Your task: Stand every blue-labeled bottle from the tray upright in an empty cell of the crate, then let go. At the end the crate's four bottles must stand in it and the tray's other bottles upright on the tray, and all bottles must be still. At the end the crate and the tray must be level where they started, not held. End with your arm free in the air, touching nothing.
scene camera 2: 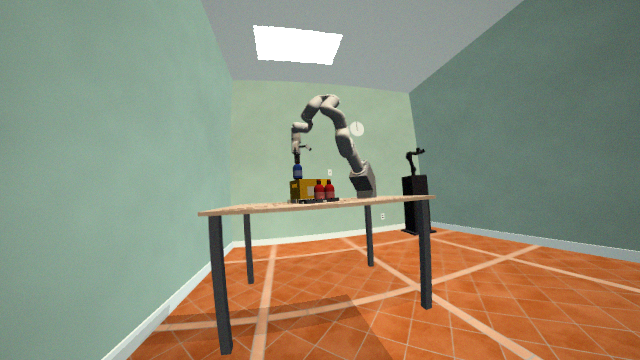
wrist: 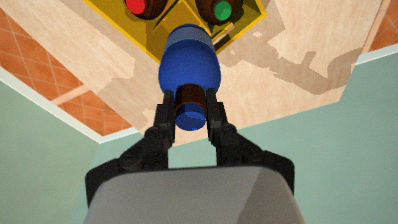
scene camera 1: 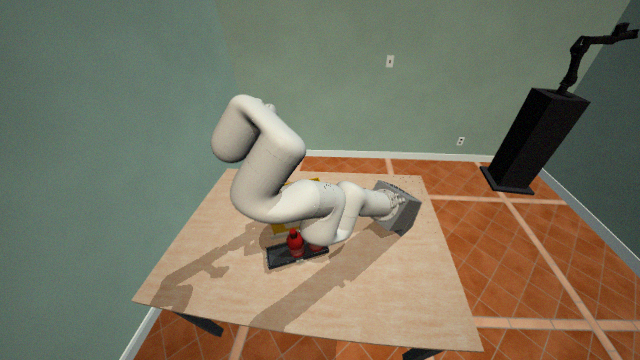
Scene:
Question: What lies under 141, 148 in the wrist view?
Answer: My gripper.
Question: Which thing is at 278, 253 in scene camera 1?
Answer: A dark tray.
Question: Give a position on a blue-labeled bottle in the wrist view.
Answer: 189, 66

